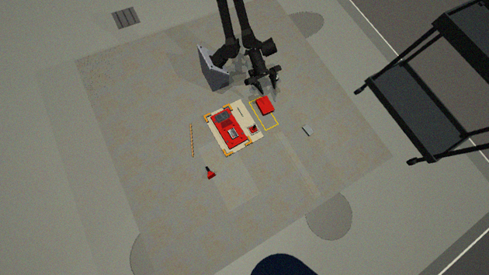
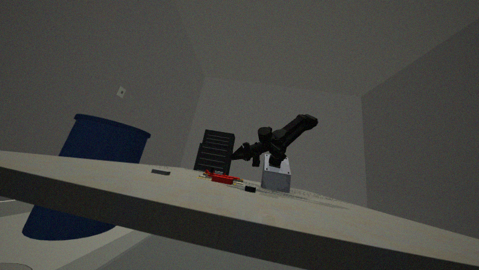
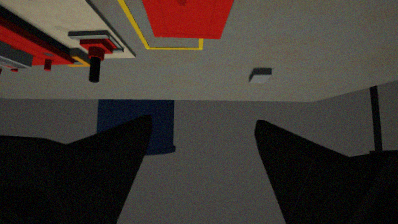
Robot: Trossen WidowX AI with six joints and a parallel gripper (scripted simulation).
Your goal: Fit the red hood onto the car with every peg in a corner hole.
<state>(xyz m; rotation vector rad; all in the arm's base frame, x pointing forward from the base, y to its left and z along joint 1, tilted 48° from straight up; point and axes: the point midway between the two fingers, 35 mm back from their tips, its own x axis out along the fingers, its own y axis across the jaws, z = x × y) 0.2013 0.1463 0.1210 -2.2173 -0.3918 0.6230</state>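
Now: gripper tip 10 cm above the red hood, 2 cm short of it and 1 cm to the left of it. Also, from my gripper tip: grey engine block 24 cm to the right, 11 cm ahead, 9 cm below; thin orange rod 44 cm to the right, 12 cm below, 5 cm ahead.
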